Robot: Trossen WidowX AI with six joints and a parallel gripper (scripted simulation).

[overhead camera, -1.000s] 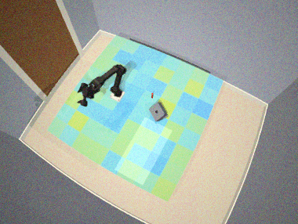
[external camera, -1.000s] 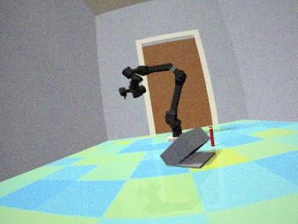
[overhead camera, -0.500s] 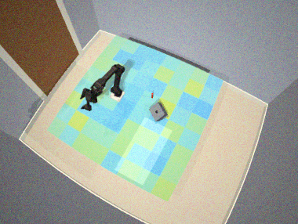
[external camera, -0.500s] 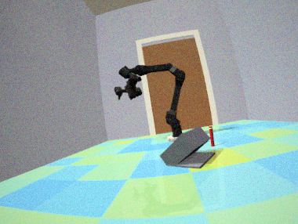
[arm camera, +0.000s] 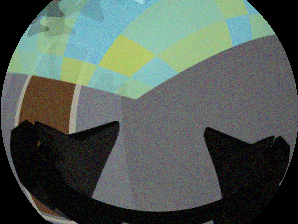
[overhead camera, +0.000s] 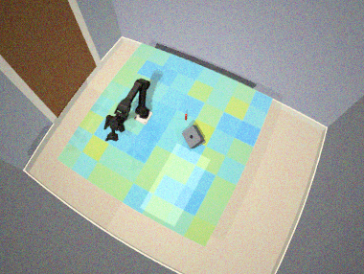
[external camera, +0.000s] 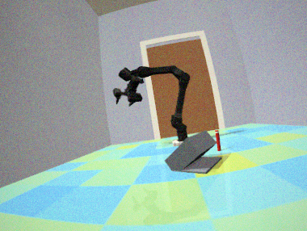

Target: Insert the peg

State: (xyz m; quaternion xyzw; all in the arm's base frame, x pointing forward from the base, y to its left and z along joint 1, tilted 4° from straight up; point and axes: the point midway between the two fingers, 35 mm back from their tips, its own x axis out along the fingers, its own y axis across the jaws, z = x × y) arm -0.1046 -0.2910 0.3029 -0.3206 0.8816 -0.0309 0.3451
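The red peg lies 43 cm ahead of my gripper tip, 39 cm to the left of it and 24 cm below it. Round my gripper tip: flat grey base plate: 53 cm ahead, 29 cm below, 26 cm to the left; sloped panel: 52 cm ahead, 25 cm to the left, 25 cm below.
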